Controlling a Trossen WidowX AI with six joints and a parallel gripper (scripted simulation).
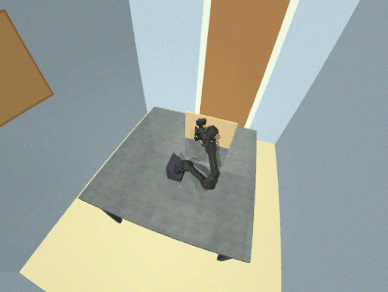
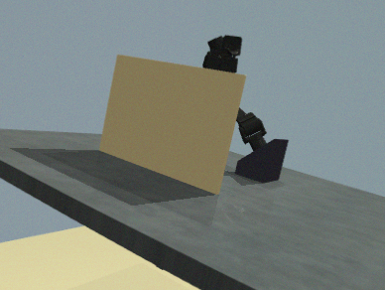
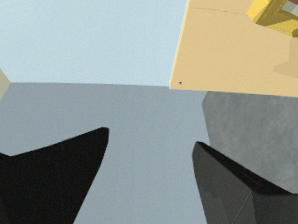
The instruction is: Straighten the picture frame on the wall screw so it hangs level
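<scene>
Now: the picture frame 150 mm ahead of my gripper tip, 110 mm to the right of it and 190 mm below it. Also, from my gripper tip: wall board 160 mm ahead, 110 mm to the right, 200 mm below.
</scene>
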